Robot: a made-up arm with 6 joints. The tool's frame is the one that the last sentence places.
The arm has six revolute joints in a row. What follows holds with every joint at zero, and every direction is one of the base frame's.
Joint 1 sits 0.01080 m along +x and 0.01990 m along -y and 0.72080 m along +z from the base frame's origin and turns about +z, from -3.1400 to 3.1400 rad.
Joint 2 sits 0.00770 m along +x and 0.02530 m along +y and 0.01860 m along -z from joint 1 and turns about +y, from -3.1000 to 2.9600 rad.
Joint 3 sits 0.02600 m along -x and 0.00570 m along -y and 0.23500 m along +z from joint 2 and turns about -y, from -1.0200 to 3.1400 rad.
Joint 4 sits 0.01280 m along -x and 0.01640 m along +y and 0.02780 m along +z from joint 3 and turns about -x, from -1.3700 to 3.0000 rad.
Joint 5 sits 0.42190 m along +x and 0.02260 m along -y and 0.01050 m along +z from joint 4 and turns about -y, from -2.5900 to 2.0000 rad.
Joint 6 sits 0.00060 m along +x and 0.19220 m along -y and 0.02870 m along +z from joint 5 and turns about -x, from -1.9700 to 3.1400 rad.
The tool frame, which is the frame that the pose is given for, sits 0.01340 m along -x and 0.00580 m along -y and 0.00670 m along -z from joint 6; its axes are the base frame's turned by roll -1.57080, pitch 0.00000 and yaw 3.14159 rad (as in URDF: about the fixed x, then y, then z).
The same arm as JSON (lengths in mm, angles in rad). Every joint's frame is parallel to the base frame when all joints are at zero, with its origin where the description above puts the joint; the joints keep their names.
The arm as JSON. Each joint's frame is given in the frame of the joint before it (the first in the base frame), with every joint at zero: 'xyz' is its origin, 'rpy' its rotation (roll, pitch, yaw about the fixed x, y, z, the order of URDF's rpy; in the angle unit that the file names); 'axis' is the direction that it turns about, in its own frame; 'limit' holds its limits. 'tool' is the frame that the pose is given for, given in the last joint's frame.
{"units": {"length": "mm", "angle": "rad"}, "joints": [{"name": "joint 1", "type": "revolute", "origin": {"xyz": [10.8, -19.9, 720.8], "rpy": [0.0, 0.0, 0.0]}, "axis": "+z", "limit": {"lower": -3.14, "upper": 3.14}}, {"name": "joint 2", "type": "revolute", "origin": {"xyz": [7.7, 25.3, -18.6], "rpy": [0.0, 0.0, 0.0]}, "axis": "+y", "limit": {"lower": -3.1, "upper": 2.96}}, {"name": "joint 3", "type": "revolute", "origin": {"xyz": [-26.0, -5.7, 235.0], "rpy": [0.0, 0.0, 0.0]}, "axis": "-y", "limit": {"lower": -1.02, "upper": 3.14}}, {"name": "joint 4", "type": "revolute", "origin": {"xyz": [-12.8, 16.4, 27.8], "rpy": [0.0, 0.0, 0.0]}, "axis": "-x", "limit": {"lower": -1.37, "upper": 3.0}}, {"name": "joint 5", "type": "revolute", "origin": {"xyz": [421.9, -22.6, 10.5], "rpy": [0.0, 0.0, 0.0]}, "axis": "-y", "limit": {"lower": -2.59, "upper": 2.0}}, {"name": "joint 6", "type": "revolute", "origin": {"xyz": [0.6, -192.2, 28.7], "rpy": [0.0, 0.0, 0.0]}, "axis": "-x", "limit": {"lower": -1.97, "upper": 3.14}}], "tool": {"origin": {"xyz": [-13.4, -5.8, -6.7], "rpy": [-1.5708, 0.0, 3.1416]}}}
